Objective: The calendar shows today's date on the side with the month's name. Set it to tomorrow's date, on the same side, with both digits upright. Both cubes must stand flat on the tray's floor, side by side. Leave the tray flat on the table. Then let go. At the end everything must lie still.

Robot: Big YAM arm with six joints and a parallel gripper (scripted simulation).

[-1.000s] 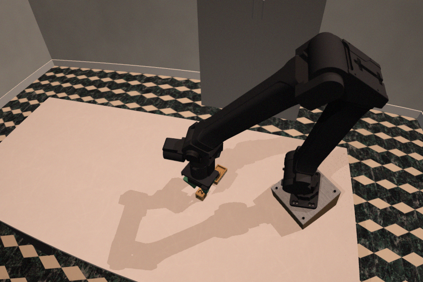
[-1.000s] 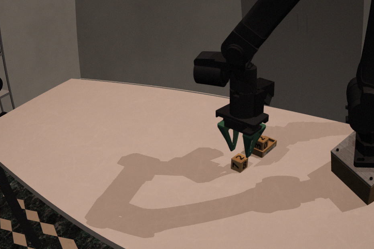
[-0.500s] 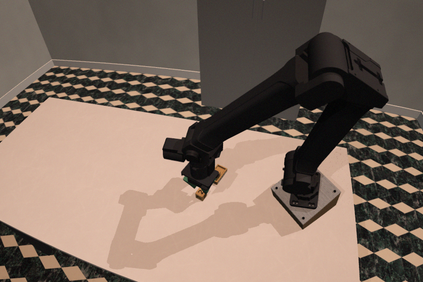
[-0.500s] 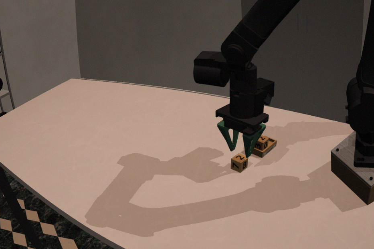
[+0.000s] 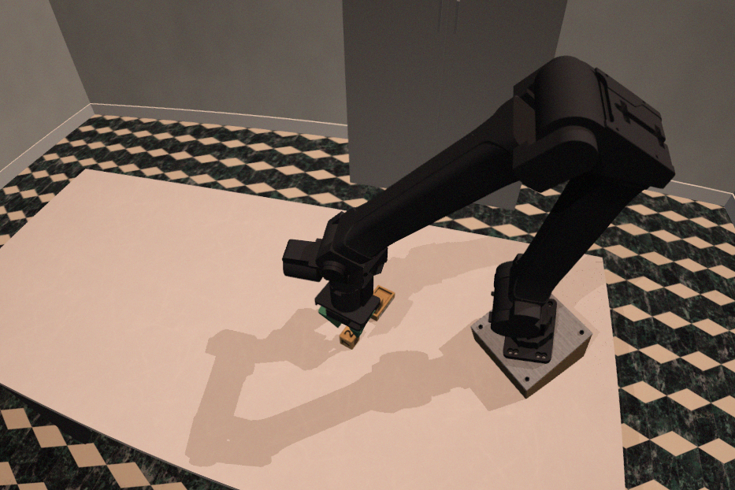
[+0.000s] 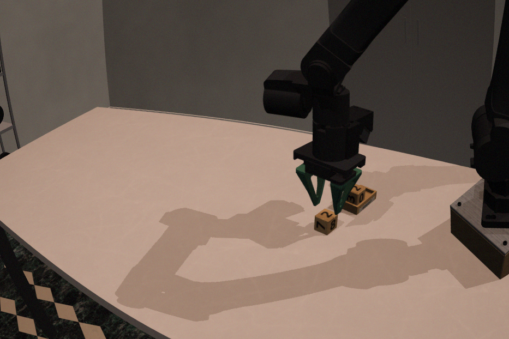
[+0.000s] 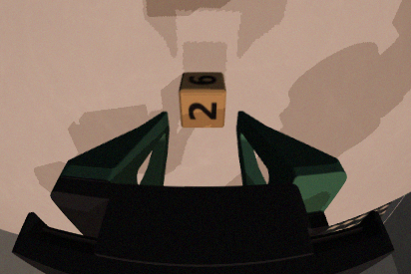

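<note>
Right now the tray is 2 cm behind my hand, 10 cm to the right of it and 4 cm below it.
</note>
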